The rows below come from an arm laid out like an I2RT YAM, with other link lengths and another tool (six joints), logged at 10 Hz.
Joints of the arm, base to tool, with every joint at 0 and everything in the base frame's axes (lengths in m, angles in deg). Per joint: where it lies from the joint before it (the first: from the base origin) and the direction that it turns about. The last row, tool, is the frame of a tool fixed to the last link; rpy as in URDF.
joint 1: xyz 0 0 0.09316 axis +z
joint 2: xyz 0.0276 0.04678 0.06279 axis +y
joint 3: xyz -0.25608 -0.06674 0 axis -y
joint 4: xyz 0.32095 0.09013 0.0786 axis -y
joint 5: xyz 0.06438 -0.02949 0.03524 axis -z
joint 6: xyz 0.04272 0 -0.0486 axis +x
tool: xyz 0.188 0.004 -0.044 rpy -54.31 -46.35 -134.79
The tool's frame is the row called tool.
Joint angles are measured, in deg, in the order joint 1, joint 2, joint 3, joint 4, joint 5, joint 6. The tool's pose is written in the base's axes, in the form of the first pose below.
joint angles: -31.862 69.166 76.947 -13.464 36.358 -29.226
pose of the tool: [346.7 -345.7 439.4], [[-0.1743 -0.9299 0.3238], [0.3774 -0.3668 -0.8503], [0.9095 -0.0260 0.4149]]
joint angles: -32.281 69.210 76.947 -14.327 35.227 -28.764
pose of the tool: [347.9 -346.2 435.1], [[-0.1742 -0.9257 0.3357], [0.3633 -0.3772 -0.8519], [0.9152 -0.0264 0.4021]]
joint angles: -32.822 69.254 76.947 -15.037 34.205 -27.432
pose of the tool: [348.7 -347.3 431.1], [[-0.1868 -0.9231 0.3362], [0.3460 -0.3821 -0.8569], [0.9195 -0.0438 0.3907]]
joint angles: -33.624 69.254 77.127 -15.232 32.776 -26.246
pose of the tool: [349.6 -349.7 431.1], [[-0.2085 -0.9187 0.3355], [0.3343 -0.3894 -0.8583], [0.9191 -0.0668 0.3883]]
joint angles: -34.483 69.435 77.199 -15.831 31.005 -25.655
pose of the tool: [351.3 -352.2 427.1], [[-0.2146 -0.9128 0.3474], [0.3179 -0.4016 -0.8589], [0.9235 -0.0739 0.3763]]
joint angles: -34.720 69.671 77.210 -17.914 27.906 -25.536
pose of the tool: [359.5 -347.5 415.2], [[-0.2046 -0.8939 0.3987], [0.2788 -0.4437 -0.8517], [0.9383 -0.0631 0.3400]]
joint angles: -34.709 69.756 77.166 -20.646 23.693 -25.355
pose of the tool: [370.9 -337.2 400.5], [[-0.1945 -0.8618 0.4685], [0.2245 -0.5041 -0.8340], [0.9549 -0.0570 0.2915]]
